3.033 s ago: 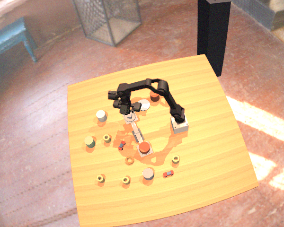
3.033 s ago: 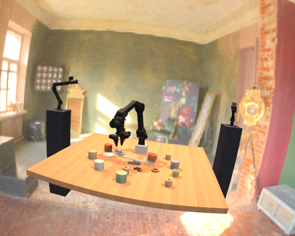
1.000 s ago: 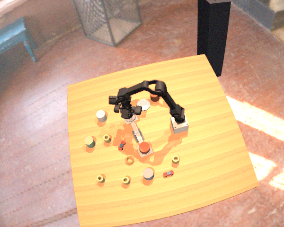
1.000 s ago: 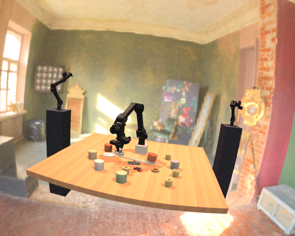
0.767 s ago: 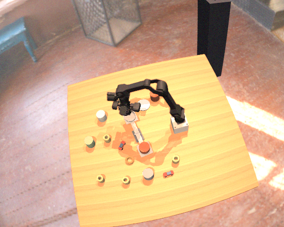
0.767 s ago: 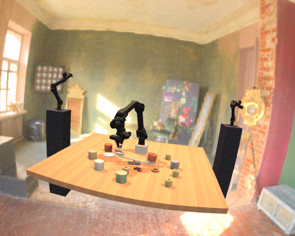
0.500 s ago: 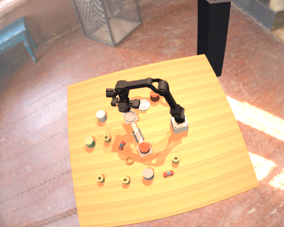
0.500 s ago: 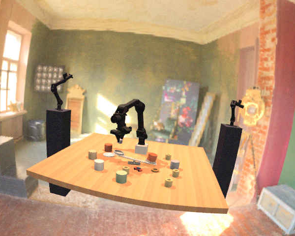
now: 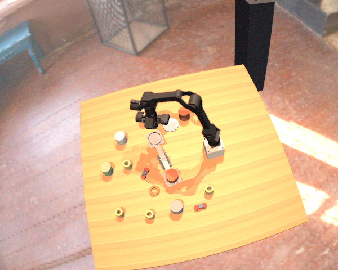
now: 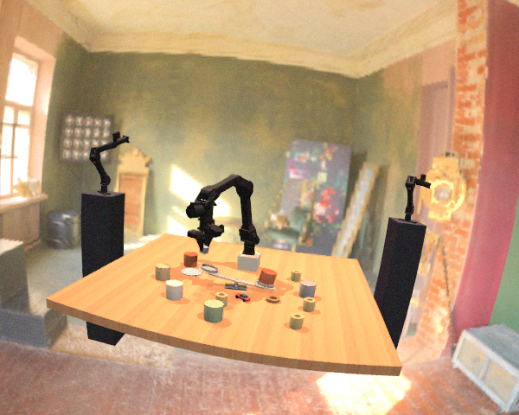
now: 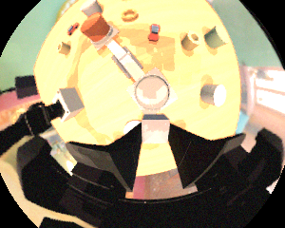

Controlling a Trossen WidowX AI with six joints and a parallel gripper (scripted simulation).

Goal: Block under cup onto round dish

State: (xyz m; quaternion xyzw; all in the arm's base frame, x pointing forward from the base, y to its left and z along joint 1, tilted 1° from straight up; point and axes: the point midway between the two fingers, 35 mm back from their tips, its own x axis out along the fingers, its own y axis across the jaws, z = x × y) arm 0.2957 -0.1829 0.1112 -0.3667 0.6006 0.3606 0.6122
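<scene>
The round dish is 15 cm below my gripper tip, 10 cm behind it and 8 cm to the right of it. Also, from my gripper tip: balance (16 cm to the left, 13 cm below, 1 cm ahead); grey block (right at my gripper tip); balance beam (16 cm to the left, 11 cm below, 1 cm ahead).
</scene>
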